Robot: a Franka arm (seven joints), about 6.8 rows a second.
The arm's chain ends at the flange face. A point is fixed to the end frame.
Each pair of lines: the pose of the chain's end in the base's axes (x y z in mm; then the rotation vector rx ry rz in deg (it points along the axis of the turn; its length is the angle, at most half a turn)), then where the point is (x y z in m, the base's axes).
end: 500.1 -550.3 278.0 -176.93 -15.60 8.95
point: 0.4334 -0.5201 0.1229
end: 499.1 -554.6 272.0 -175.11 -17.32 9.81
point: 0.4298 -0.5215 0.1186
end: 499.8 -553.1 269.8 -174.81 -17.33 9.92
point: 0.4302 -0.5192 0.1167
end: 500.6 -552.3 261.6 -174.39 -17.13 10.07
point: 0.4306 -0.5172 0.1090
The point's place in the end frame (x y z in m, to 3 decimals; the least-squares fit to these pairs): -0.045 -0.034 0.162
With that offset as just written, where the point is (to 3 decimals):
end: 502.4 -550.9 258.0 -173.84 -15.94 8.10
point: 0.436 -0.513 0.105
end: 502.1 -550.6 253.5 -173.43 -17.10 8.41
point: 0.435 -0.512 0.100
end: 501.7 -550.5 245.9 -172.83 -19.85 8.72
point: 0.433 -0.513 0.093
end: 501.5 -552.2 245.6 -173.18 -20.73 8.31
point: 0.433 -0.517 0.092
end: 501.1 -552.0 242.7 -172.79 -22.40 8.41
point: 0.432 -0.517 0.090
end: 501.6 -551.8 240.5 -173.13 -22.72 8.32
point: 0.433 -0.518 0.087
